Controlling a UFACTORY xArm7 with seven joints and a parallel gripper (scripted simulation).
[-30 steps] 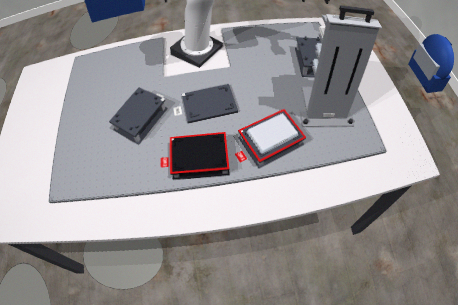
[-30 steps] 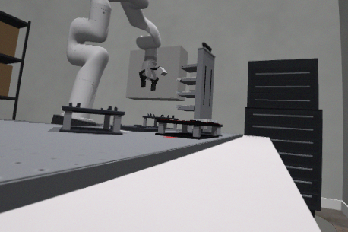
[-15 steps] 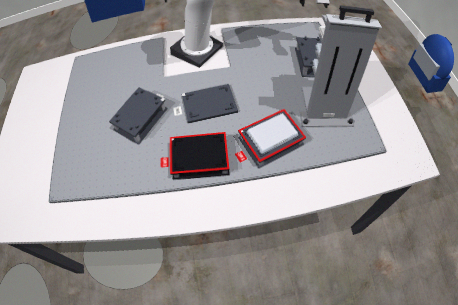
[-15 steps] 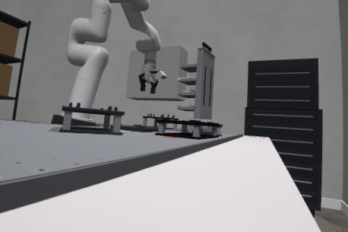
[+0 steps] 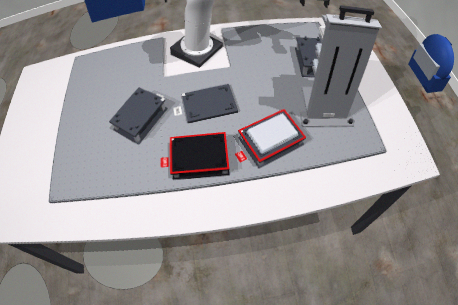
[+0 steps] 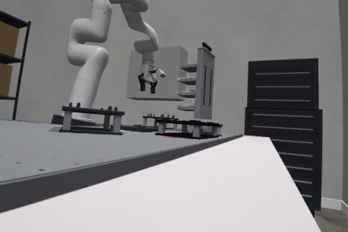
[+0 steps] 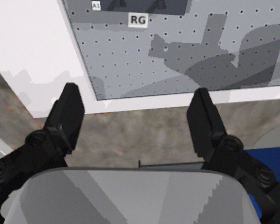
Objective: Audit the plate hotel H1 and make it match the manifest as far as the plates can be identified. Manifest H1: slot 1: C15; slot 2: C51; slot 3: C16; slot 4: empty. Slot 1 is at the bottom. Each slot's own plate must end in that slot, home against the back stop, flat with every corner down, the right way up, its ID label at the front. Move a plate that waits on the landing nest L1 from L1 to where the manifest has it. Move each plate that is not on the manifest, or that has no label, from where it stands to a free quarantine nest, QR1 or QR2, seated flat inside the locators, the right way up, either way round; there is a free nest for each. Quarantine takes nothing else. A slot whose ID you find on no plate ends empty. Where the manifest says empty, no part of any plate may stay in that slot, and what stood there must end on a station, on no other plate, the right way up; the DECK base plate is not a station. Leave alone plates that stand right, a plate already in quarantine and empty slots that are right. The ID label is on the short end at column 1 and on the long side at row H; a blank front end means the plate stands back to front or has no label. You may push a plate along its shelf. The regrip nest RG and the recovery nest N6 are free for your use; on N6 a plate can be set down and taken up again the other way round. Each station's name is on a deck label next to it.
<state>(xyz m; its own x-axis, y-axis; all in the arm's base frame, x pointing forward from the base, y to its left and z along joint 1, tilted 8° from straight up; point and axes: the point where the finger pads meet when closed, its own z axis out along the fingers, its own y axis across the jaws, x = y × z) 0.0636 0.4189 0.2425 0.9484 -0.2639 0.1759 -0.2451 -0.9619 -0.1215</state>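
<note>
Right now the plate labelled C16 is 280 mm ahead of my hand, 70 mm to the right of it and 50 mm above it. The rest, counted from my hand: RG label 210 mm below; then H1 label 250 mm ahead, 210 mm below, 40 mm to the left; then white plate 400 mm ahead, 310 mm to the right, 170 mm below.
</note>
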